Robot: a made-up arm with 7 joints. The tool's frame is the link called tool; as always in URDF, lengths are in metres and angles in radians. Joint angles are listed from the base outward. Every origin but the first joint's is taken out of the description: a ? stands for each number. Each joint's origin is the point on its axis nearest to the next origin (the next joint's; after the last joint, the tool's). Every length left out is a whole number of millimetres.
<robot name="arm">
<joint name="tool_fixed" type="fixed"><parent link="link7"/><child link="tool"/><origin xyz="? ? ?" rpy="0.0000 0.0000 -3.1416"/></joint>
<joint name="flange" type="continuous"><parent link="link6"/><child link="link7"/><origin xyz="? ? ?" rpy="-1.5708 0.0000 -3.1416"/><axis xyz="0 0 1"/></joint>
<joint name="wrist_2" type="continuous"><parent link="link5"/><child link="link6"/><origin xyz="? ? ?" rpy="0.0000 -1.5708 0.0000"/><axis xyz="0 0 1"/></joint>
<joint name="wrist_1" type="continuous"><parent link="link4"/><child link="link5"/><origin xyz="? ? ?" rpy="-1.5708 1.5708 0.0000"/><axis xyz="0 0 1"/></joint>
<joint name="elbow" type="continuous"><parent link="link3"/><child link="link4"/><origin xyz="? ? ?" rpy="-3.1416 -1.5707 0.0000"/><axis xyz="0 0 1"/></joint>
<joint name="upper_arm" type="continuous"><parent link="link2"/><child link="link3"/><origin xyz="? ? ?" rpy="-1.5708 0.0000 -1.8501"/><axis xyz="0 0 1"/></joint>
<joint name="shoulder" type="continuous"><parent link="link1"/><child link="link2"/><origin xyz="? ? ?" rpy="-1.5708 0.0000 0.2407"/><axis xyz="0 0 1"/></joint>
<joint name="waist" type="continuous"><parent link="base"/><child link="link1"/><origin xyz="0.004 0.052 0.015" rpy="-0.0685 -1.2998 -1.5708"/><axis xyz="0 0 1"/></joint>
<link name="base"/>
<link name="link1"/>
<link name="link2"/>
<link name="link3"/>
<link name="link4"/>
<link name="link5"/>
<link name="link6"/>
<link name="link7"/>
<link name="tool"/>
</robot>
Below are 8 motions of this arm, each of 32 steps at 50 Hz.
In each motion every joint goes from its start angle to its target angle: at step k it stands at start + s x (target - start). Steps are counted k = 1, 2, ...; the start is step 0. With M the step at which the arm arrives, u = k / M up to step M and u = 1 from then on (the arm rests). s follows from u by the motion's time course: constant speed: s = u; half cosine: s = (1 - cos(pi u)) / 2; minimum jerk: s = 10 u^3 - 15 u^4 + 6 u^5.
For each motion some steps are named. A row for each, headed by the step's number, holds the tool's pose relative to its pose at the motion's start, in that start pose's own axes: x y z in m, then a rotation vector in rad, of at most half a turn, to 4 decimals.
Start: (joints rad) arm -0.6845 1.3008 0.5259 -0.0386 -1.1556 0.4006 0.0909
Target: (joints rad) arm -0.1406 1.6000 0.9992 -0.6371 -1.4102 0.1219 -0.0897
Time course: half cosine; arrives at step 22
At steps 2, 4, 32:
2: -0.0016 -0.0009 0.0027 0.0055 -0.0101 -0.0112
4: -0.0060 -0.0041 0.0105 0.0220 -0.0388 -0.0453
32: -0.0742 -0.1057 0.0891 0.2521 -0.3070 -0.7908

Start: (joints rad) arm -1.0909 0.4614 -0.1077 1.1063 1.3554 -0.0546 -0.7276
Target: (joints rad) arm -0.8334 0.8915 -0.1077 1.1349 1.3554 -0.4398 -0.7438
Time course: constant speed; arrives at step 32
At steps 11, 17, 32:
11: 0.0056 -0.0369 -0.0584 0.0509 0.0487 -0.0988
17: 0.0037 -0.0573 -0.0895 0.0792 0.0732 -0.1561
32: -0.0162 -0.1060 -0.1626 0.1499 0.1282 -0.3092

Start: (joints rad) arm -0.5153 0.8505 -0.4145 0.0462 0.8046 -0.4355 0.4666
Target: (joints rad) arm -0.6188 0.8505 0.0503 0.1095 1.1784 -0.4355 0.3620
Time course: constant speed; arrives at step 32
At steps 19, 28, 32:
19: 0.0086 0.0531 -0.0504 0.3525 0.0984 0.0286
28: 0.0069 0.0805 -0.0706 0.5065 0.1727 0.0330
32: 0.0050 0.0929 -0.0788 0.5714 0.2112 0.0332

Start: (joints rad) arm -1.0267 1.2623 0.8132 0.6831 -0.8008 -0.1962 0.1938
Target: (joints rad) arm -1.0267 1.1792 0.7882 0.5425 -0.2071 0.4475 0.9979
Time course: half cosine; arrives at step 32
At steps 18, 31, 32:
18: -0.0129 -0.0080 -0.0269 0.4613 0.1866 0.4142
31: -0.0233 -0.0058 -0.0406 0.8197 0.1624 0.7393
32: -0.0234 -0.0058 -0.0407 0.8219 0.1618 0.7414

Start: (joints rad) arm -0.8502 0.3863 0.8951 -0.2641 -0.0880 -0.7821 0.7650
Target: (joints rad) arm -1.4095 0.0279 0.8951 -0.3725 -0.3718 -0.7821 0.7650
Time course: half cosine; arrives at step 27
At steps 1, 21, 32:
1: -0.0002 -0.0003 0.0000 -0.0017 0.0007 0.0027
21: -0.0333 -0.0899 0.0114 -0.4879 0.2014 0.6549
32: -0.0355 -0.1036 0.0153 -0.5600 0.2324 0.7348

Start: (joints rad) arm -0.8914 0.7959 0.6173 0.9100 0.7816 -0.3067 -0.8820
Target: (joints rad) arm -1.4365 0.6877 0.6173 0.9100 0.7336 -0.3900 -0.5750
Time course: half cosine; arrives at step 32
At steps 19, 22, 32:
19: 0.0072 0.0595 0.1109 0.0048 -0.3752 0.3769
22: 0.0031 0.0715 0.1345 0.0001 -0.4536 0.4531
32: -0.0082 0.0909 0.1740 -0.0122 -0.5860 0.5791

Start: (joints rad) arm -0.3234 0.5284 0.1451 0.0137 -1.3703 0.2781 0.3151
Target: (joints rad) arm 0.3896 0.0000 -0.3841 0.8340 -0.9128 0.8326 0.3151
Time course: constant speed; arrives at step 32
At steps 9, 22, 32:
9: -0.0407 0.0811 -0.1205 0.0343 0.4742 0.3541
22: -0.1956 0.1354 -0.2731 0.0365 1.2328 0.7386
32: -0.3486 0.1091 -0.3428 -0.0033 1.8547 0.9006

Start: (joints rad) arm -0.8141 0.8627 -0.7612 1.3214 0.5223 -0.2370 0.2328
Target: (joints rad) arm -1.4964 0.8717 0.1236 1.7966 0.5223 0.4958 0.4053
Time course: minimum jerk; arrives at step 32
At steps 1, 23, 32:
1: 0.0000 0.0001 0.0000 -0.0002 0.0004 0.0003
23: -0.0055 0.1576 -0.0394 -0.8572 0.9012 0.3109
32: -0.0098 0.1738 -0.0305 -1.0130 0.9702 0.2461

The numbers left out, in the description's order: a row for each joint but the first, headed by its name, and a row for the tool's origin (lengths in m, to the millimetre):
tool: 0.000 0.000 0.000
flange: 0.054 0.000 0.000
wrist_2: 0.000 0.000 0.000
wrist_1: -0.010 0.157 0.000
elbow: 0.002 -0.024 0.000
upper_arm: -0.236 0.060 0.000
shoulder: -0.019 -0.005 0.000

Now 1 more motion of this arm.
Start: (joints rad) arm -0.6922 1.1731 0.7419 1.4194 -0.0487 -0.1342 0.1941
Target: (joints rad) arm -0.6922 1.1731 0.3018 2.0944 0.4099 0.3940 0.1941
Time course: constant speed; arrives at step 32
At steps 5, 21, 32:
5: -0.0051 0.0000 -0.0262 0.1727 0.1576 -0.0184
21: -0.0374 0.0311 -0.0966 0.7370 0.6510 -0.0018
32: -0.0694 0.0727 -0.1224 1.1268 0.9780 0.0792

